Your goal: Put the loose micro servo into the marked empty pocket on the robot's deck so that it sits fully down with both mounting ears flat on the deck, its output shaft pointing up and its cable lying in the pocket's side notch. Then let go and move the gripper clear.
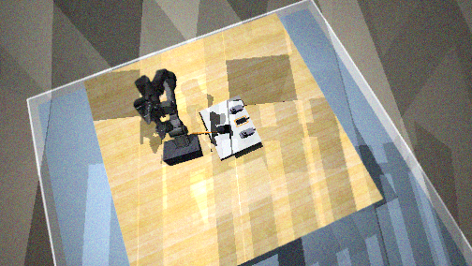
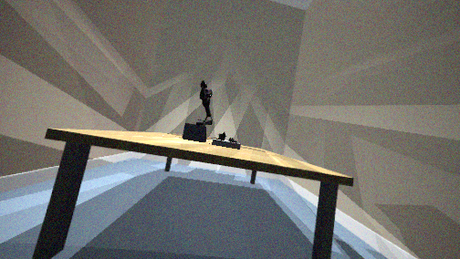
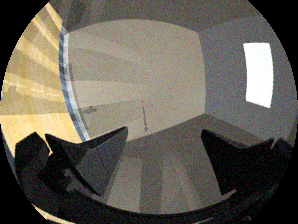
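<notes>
Right now the white deck is 24 cm ahead of my gripper tip, 12 cm to the left of it and 49 cm below it.
</notes>
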